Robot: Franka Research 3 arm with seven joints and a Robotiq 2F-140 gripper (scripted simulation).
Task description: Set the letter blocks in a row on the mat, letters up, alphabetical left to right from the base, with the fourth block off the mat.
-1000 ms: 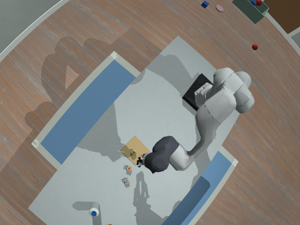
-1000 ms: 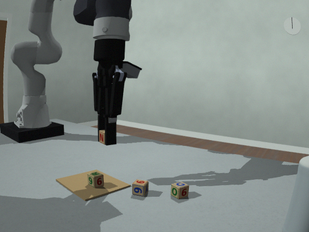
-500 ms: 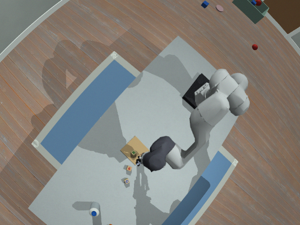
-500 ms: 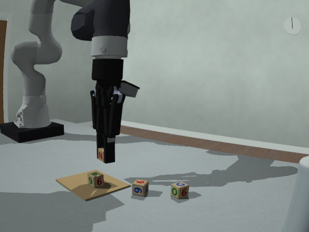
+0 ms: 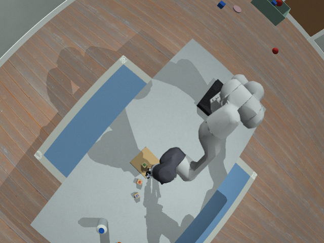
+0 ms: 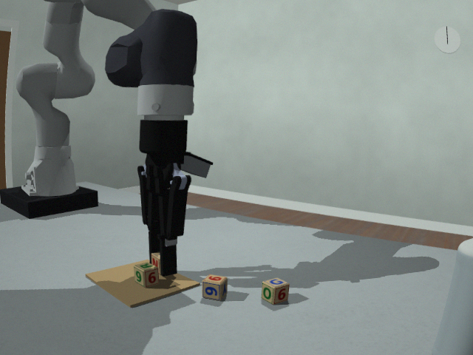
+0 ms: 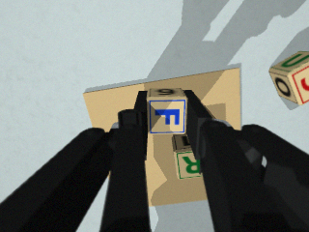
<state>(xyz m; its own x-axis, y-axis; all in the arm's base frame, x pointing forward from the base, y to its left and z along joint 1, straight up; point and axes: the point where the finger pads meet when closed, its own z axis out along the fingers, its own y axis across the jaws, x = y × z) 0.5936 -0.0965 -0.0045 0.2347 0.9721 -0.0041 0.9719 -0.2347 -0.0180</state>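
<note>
The block is 2 cm below my hand. From my hand the other things lie so: tan mat (5 cm to the right, 4 cm below, 1 cm behind).
</note>
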